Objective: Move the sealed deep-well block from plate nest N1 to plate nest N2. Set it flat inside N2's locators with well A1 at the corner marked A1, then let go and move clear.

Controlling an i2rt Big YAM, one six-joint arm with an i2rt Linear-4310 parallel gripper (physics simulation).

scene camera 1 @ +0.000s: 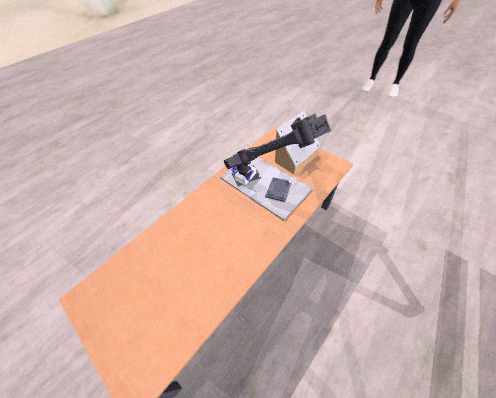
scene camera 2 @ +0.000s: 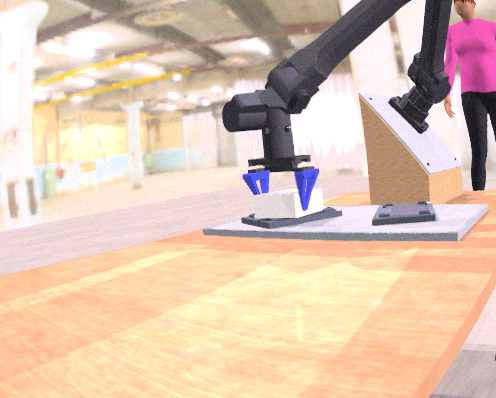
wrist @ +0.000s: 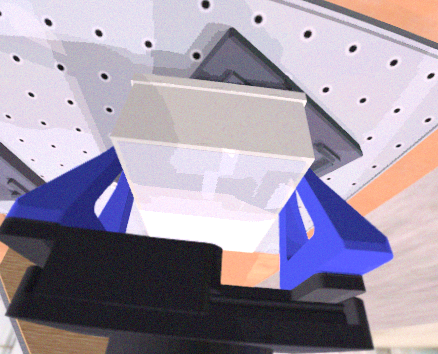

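Pixels of known places: gripper, fingertip midpoint: (scene camera 1: 243,178) (scene camera 2: 284,210) (wrist: 213,144); arm's base, origin of the base link: (scene camera 2: 407,116).
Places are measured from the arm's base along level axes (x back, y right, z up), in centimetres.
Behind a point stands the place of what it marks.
The white sealed deep-well block (scene camera 1: 245,177) @(y 11.4, x -42.6, z -14.6 cm) (scene camera 2: 282,204) @(y 12.5, x -45.0, z -16.3 cm) (wrist: 214,119) @(y 14.0, x -45.1, z -16.1 cm) sits low on a dark plate nest (scene camera 2: 325,214) @(y 8.3, x -36.8, z -19.4 cm) (wrist: 326,126) @(y 20.8, x -43.5, z -19.1 cm) at the left end of the grey perforated base plate (scene camera 1: 298,190) @(y -18.9, x -28.3, z -20.3 cm) (scene camera 2: 325,230) @(y 2.2, x -48.3, z -20.3 cm) (wrist: 351,70) @(y 20.9, x -46.6, z -20.3 cm). My gripper (scene camera 1: 243,173) @(y 14.4, x -41.6, z -17.9 cm) (scene camera 2: 282,199) @(y 14.4, x -41.6, z -17.9 cm) (wrist: 213,144) @(y 14.4, x -41.6, z -17.9 cm) points straight down, and its blue fingers are shut on the block's two sides. I cannot tell whether the block lies inside the nest's locators. A second dark nest (scene camera 1: 278,189) @(y -8.9, x -35.6, z -19.1 cm) (scene camera 2: 403,213) @(y -9.5, x -39.4, z -19.1 cm) lies empty to the right on the same plate.
The arm's base stands on a sloped wooden wedge (scene camera 1: 291,161) @(y -5.9, x -17.0, z -11.7 cm) (scene camera 2: 388,158) @(y 1.5, x -15.9, z -10.2 cm) behind the plate, on a long orange table (scene camera 1: 167,257) @(y 14.1, x -106.8, z -21.6 cm). A person (scene camera 1: 400,39) stands on the floor beyond the table's far end.
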